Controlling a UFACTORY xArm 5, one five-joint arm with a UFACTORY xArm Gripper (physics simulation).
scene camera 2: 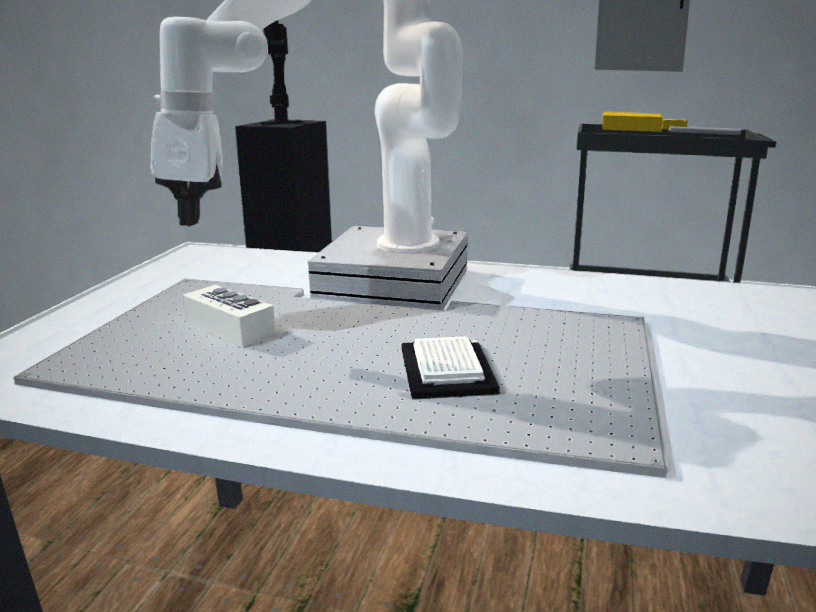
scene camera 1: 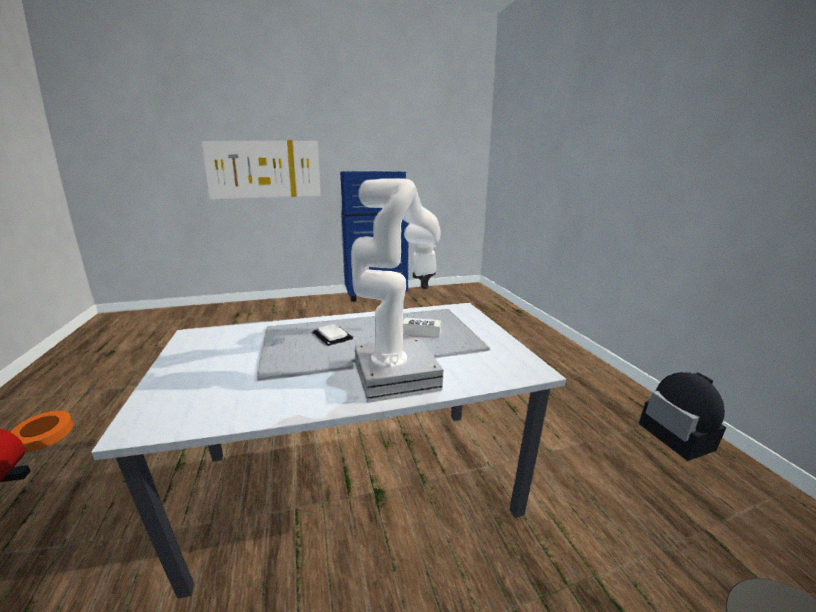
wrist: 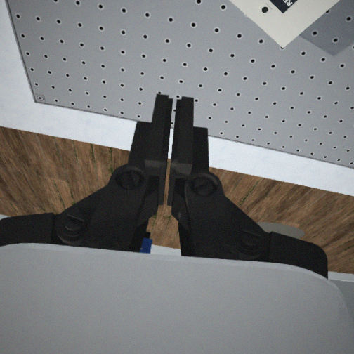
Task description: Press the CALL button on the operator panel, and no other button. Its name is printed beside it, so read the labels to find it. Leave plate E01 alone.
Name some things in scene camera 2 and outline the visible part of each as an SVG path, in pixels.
A white ribbed plate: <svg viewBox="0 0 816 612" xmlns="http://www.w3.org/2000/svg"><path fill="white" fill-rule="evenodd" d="M415 339L414 350L423 384L474 383L474 381L485 380L483 370L468 337Z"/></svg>
